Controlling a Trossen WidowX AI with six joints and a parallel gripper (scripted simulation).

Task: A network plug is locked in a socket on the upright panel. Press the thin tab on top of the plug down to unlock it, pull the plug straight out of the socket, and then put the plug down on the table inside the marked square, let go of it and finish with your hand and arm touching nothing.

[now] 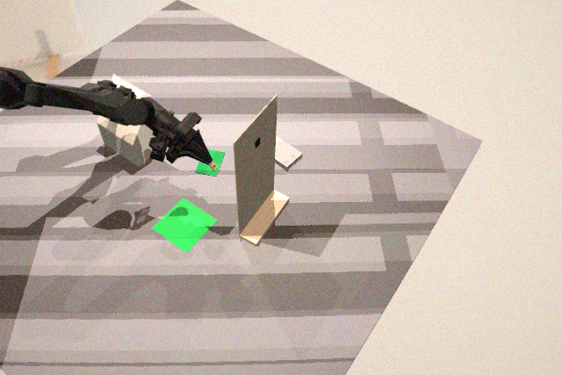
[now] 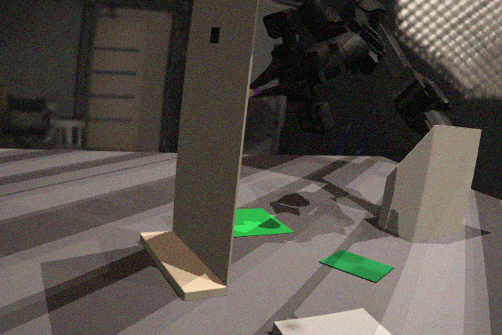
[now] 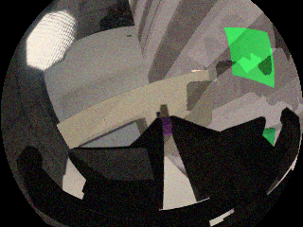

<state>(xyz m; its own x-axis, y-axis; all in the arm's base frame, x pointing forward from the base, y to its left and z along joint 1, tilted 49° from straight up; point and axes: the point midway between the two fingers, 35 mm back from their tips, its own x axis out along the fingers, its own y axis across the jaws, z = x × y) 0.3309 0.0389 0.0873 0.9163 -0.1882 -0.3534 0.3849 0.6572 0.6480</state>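
My gripper tip is now 9 cm short of the upright panel, 7 cm to the right of it and 5 cm above it. Round my gripper tip: flat grey slab 28 cm to the left, 21 cm below; network plug 1 cm ahead.
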